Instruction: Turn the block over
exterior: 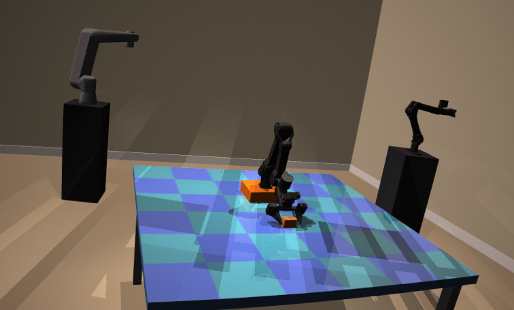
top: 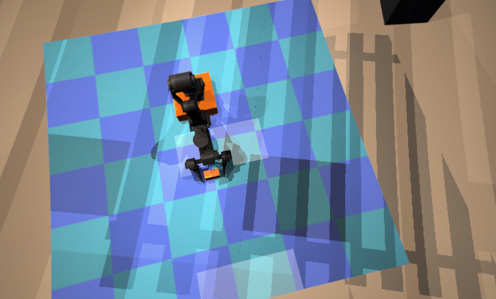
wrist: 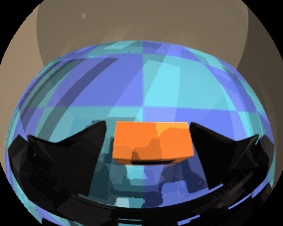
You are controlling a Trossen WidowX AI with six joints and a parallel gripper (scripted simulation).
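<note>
My gripper tip is 3 cm past the block and 1 cm to the left of it.
</note>
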